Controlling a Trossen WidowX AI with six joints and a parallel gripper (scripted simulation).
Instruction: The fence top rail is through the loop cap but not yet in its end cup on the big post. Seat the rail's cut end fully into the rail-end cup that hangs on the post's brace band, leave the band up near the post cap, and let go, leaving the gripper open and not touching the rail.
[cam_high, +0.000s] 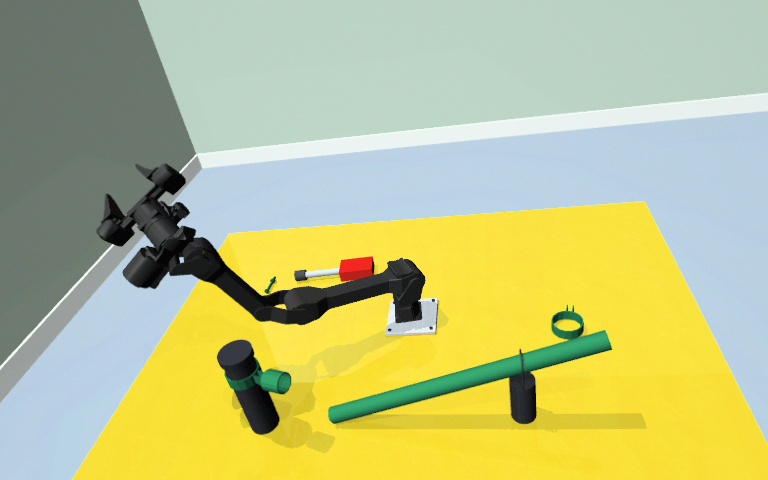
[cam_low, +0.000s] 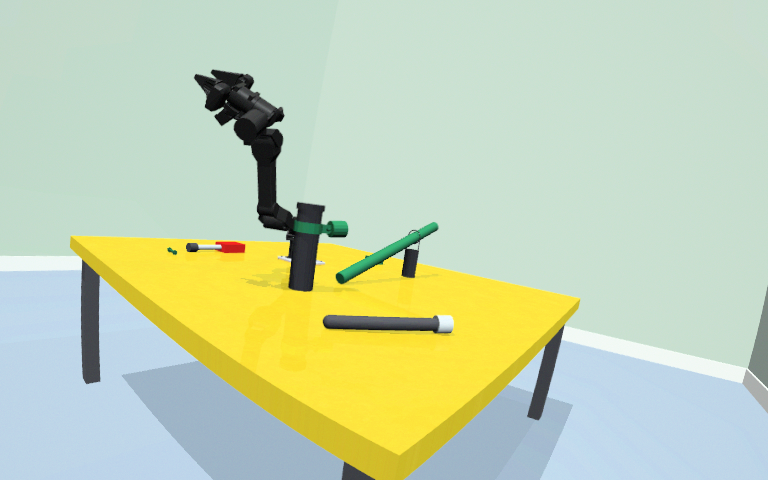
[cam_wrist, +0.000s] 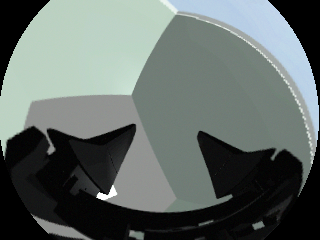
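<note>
Now: gripper tip 270 mm short of the green rail-end cup, 260 mm to the right of it and 330 mm above it. Round my gripper tip: short black post: 280 mm ahead, 720 mm to the left, 380 mm below; then red-handled tool: 250 mm behind, 300 mm to the left, 470 mm below; then small green bolt: 230 mm behind, 130 mm to the left, 480 mm below.
</note>
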